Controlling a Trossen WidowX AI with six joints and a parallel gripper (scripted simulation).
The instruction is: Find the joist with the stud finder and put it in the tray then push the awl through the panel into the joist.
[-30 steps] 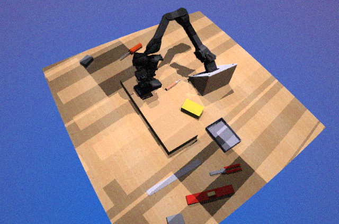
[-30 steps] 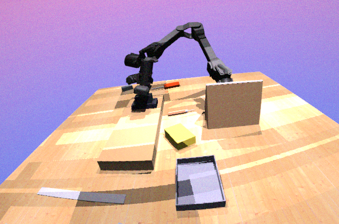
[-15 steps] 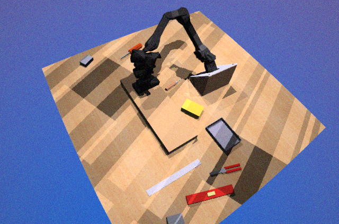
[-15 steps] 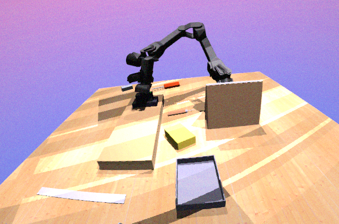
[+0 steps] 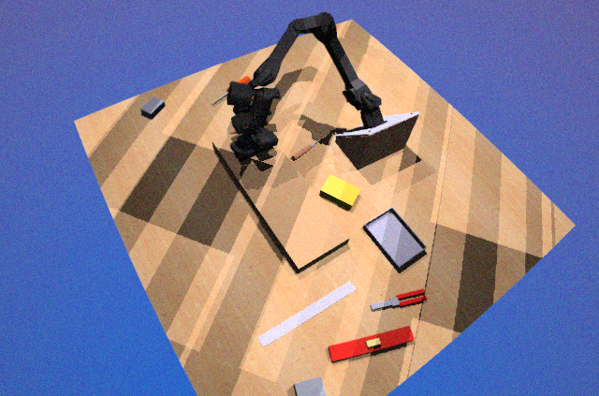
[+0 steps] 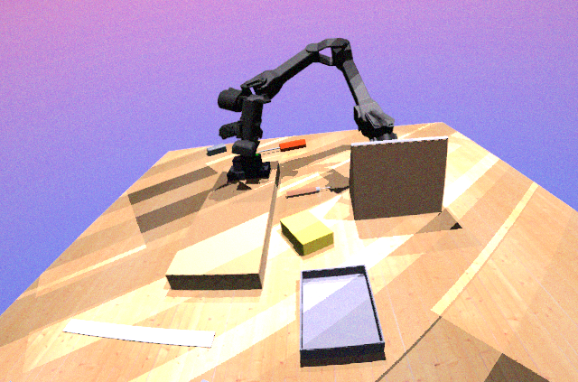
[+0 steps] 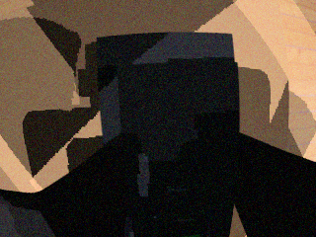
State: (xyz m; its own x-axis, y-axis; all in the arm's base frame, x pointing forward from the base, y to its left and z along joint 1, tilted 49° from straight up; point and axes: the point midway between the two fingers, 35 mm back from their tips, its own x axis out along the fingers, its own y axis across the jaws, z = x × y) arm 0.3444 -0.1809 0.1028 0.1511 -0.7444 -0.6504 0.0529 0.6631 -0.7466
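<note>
My gripper tip is 19 cm past the grey tray, 51 cm to the right of it and 5 cm above it. The rest, counted from my gripper tip: stud finder 2 cm behind, 2 cm above; yellow block 15 cm behind, 29 cm to the left, 5 cm below; awl 19 cm behind, 9 cm to the left, 6 cm below.
</note>
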